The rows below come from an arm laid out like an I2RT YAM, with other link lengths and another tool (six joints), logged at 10 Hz.
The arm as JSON. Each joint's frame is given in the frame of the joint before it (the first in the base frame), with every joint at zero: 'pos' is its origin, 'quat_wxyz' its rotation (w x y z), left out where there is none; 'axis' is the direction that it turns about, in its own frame. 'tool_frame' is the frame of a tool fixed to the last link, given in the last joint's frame.
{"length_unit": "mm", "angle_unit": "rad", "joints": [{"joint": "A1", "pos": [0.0, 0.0, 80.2], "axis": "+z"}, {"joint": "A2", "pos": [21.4, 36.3, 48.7], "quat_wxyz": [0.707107, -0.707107, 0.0, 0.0], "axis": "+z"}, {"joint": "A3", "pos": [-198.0, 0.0, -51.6], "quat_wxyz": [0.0, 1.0, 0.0, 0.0], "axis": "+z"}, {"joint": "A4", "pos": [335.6, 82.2, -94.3], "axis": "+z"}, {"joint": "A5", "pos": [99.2, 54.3, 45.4], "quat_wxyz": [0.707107, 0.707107, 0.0, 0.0], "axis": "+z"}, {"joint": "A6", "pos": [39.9, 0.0, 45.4], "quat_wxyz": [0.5, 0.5, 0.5, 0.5], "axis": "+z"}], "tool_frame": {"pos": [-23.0, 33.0, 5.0], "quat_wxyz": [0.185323, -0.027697, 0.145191, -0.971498]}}
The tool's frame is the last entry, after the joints.
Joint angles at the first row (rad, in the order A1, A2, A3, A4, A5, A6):
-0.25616 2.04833 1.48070 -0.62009 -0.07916 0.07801
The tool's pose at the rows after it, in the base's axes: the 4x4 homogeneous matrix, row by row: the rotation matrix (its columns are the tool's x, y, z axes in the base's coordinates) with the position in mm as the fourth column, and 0 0 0 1 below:
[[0.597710 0.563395 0.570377 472.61], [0.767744 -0.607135 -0.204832 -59.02], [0.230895 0.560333 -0.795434 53.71], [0 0 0 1]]
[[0.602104 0.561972 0.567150 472.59], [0.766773 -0.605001 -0.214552 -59.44], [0.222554 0.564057 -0.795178 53.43], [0 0 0 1]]
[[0.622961 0.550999 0.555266 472.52], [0.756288 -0.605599 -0.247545 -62.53], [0.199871 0.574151 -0.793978 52.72], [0 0 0 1]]
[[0.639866 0.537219 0.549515 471.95], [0.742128 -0.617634 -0.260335 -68.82], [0.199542 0.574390 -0.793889 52.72], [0 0 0 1]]
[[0.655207 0.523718 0.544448 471.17], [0.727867 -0.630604 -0.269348 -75.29], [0.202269 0.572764 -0.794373 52.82], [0 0 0 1]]
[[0.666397 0.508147 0.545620 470.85], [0.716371 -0.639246 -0.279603 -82.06], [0.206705 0.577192 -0.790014 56.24], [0 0 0 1]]
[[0.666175 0.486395 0.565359 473.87], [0.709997 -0.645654 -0.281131 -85.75], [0.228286 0.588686 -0.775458 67.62], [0 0 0 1]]
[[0.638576 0.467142 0.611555 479.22], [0.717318 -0.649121 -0.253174 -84.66], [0.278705 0.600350 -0.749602 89.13], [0 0 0 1]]
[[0.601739 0.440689 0.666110 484.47], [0.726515 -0.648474 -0.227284 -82.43], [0.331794 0.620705 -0.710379 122.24], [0 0 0 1]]
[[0.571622 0.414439 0.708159 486.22], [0.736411 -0.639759 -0.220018 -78.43], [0.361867 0.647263 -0.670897 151.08], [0 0 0 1]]
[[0.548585 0.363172 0.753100 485.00], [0.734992 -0.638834 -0.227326 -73.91], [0.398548 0.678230 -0.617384 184.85], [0 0 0 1]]
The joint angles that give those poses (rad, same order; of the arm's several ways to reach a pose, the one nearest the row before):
-0.25616 2.04831 1.48067 -0.61970 -0.07877 0.08106
-0.25617 2.04834 1.48069 -0.62007 -0.06848 0.08220
-0.26036 2.04835 1.48072 -0.62086 -0.03758 0.09250
-0.27370 2.04836 1.48072 -0.62047 -0.03376 0.10091
-0.28782 2.04833 1.48070 -0.62048 -0.03414 0.10853
-0.30194 2.04145 1.48145 -0.62047 -0.03414 0.11234
-0.30880 2.02545 1.49176 -0.62084 -0.04482 0.11845
-0.30690 1.99647 1.51122 -0.62466 -0.08564 0.11807
-0.30271 1.95144 1.54213 -0.64108 -0.12532 0.11844
-0.29507 1.90300 1.55815 -0.65061 -0.13981 0.11921
-0.28859 1.83320 1.55968 -0.64908 -0.14592 0.13866

